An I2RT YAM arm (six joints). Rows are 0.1 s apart.
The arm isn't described. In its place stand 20 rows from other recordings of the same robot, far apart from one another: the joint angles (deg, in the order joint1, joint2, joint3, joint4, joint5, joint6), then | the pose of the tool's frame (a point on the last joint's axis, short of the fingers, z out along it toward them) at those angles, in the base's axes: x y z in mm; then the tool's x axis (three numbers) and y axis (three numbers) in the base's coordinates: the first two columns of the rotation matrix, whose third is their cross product.
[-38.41, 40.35, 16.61, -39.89, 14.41, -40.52] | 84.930 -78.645 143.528 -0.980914 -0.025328 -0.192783 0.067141 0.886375 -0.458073
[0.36, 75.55, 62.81, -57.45, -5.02, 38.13] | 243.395 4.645 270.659 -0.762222 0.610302 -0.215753 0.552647 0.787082 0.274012
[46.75, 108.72, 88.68, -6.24, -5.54, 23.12] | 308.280 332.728 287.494 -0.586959 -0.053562 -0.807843 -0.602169 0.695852 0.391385
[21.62, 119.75, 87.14, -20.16, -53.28, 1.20] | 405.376 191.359 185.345 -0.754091 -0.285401 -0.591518 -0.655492 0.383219 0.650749
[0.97, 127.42, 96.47, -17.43, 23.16, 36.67] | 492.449 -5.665 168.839 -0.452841 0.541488 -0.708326 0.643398 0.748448 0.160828
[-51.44, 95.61, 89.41, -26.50, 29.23, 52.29] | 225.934 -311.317 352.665 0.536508 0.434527 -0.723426 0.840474 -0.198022 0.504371
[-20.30, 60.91, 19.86, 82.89, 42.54, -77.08] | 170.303 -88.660 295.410 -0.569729 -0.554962 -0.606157 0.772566 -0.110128 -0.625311
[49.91, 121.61, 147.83, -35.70, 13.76, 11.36] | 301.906 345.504 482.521 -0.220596 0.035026 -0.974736 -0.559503 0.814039 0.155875
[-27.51, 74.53, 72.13, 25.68, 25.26, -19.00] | 254.120 -149.471 459.595 0.082249 -0.374808 -0.923447 0.837823 0.527793 -0.139597
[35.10, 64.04, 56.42, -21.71, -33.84, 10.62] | 189.473 157.395 327.114 -0.555118 -0.203045 -0.806608 -0.785959 0.445442 0.428777
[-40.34, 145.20, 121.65, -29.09, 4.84, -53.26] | 418.632 -359.469 134.270 -0.910564 -0.274295 -0.309249 -0.076312 0.846807 -0.526397
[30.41, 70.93, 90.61, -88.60, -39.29, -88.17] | 144.475 110.937 407.259 0.562190 -0.566987 -0.602053 -0.823084 -0.454436 -0.340619
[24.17, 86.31, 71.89, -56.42, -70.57, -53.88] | 244.815 146.669 292.965 -0.169884 -0.370776 -0.913053 -0.942893 -0.208224 0.259992
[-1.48, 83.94, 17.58, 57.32, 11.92, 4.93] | 252.542 -13.880 158.546 -0.136795 0.087648 -0.986714 0.241834 0.968894 0.052538
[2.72, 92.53, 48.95, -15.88, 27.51, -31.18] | 304.581 -1.992 160.886 -0.835618 -0.499406 -0.228771 -0.280833 0.746323 -0.603436
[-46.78, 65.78, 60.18, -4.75, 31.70, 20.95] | 167.136 -205.175 371.333 0.233358 0.195904 -0.952452 0.953602 0.145514 0.263570
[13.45, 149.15, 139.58, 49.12, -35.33, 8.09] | 557.033 154.386 332.924 0.525390 0.243699 -0.815215 -0.704376 0.662038 -0.256048
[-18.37, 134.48, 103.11, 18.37, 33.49, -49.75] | 512.389 -190.850 202.231 -0.727981 -0.428957 -0.534827 0.336566 0.456025 -0.823872
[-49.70, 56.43, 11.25, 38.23, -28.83, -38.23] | 138.369 -136.617 189.250 -0.283351 -0.504054 -0.815869 0.233214 0.788980 -0.568438
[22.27, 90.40, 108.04, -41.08, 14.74, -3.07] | 314.943 119.188 465.785 -0.359530 -0.203202 -0.910740 -0.169975 0.973934 -0.150202
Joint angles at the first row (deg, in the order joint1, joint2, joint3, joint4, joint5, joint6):
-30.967, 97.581, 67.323, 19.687, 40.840, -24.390
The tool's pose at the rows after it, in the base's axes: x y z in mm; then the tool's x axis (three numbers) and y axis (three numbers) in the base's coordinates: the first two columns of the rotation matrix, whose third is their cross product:
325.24 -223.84 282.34 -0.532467 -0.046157 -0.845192 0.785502 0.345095 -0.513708
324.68 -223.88 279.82 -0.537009 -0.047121 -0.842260 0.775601 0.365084 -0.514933
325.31 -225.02 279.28 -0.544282 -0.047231 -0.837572 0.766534 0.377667 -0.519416
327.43 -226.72 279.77 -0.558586 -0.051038 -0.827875 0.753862 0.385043 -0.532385
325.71 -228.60 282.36 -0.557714 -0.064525 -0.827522 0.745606 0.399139 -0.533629
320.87 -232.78 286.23 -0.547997 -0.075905 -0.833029 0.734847 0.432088 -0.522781
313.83 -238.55 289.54 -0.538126 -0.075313 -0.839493 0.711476 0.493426 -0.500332
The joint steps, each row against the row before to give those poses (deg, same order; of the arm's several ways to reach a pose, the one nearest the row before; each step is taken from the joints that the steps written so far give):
-0.272, -0.318, -0.790, 0.001, -1.201, 0.195
-0.135, -0.056, -0.350, -0.407, -1.241, 0.112
-0.151, 0.197, 0.359, -0.760, -0.806, -0.120
-0.082, 0.490, 0.875, -0.840, -0.472, -0.736
-0.476, -0.340, 0.082, -0.008, -1.584, -0.605
-1.134, -0.786, 0.067, -0.822, -3.335, 0.089
-1.682, -1.002, 0.328, -2.725, -5.320, 0.972

